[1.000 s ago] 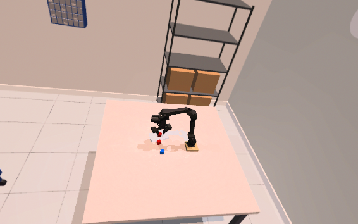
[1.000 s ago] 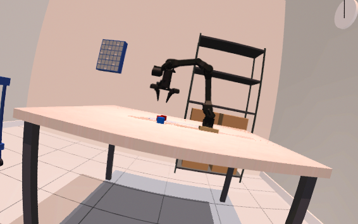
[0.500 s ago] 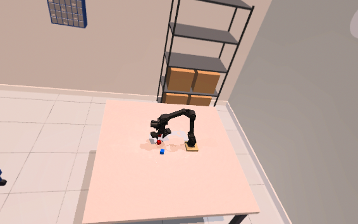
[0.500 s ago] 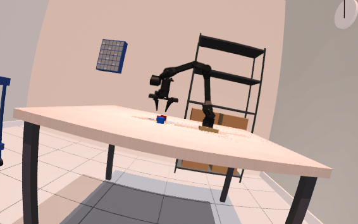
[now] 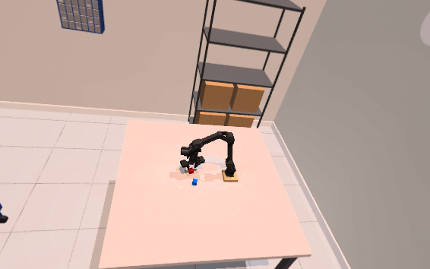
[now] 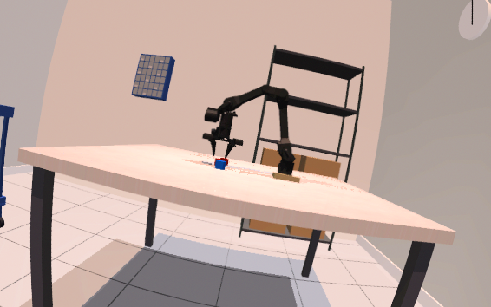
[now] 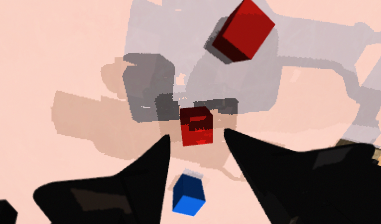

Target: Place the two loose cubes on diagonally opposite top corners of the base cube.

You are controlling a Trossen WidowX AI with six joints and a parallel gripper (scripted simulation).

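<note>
Right now my gripper tip is 20 mm past the blue base cube, 110 mm to the right of it and 20 mm above it.
</note>
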